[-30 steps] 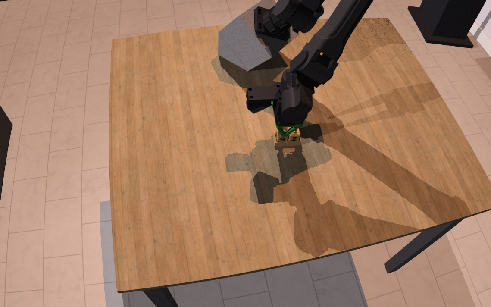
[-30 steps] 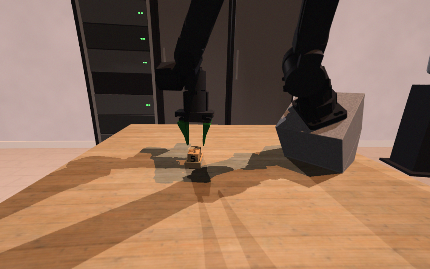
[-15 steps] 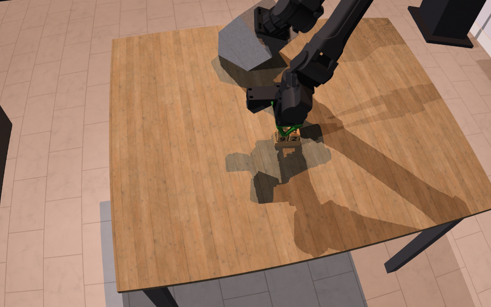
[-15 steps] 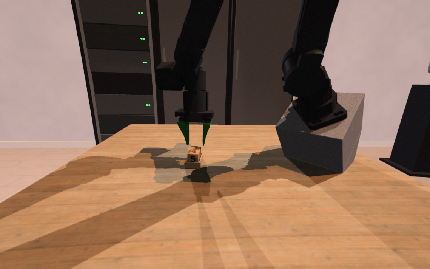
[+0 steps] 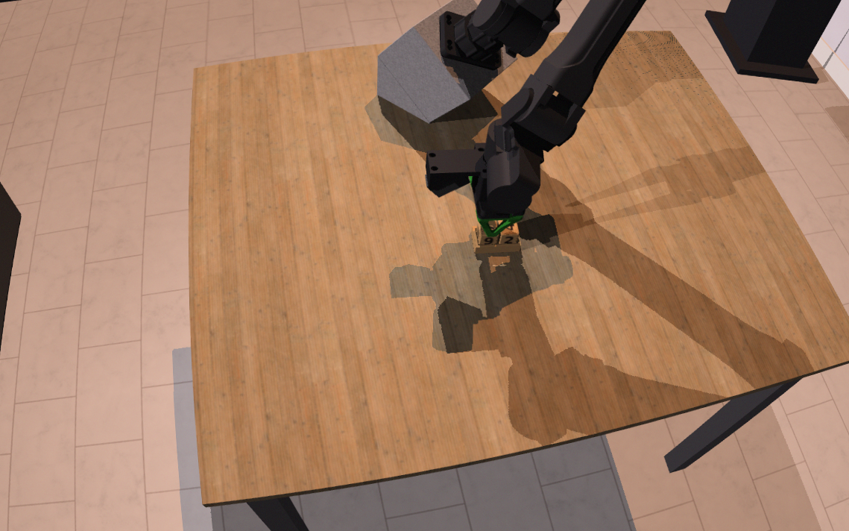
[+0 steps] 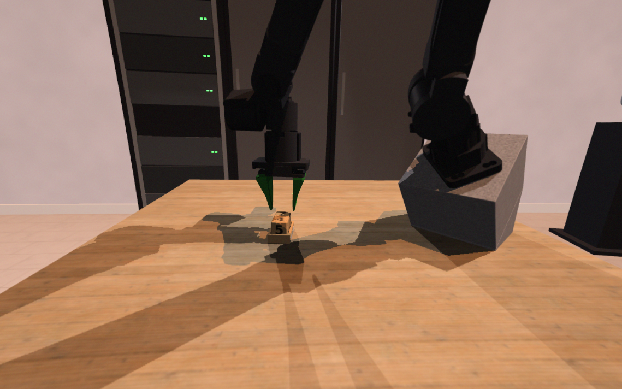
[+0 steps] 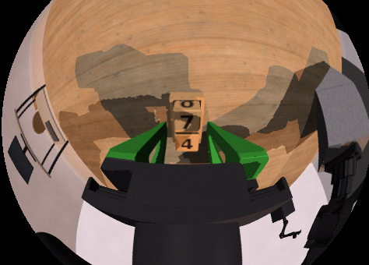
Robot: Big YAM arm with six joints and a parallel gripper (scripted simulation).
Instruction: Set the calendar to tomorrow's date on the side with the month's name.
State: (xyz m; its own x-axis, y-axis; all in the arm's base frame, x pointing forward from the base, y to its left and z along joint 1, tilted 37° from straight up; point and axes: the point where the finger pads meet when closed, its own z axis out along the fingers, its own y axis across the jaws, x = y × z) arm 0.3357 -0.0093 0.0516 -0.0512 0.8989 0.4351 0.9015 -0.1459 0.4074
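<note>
Right now my hand is 50 mm above the wooden calendar tray and 20 mm to the right of it. From my hand the other things lie so: cube: 30 mm to the left, 30 mm below.
</note>
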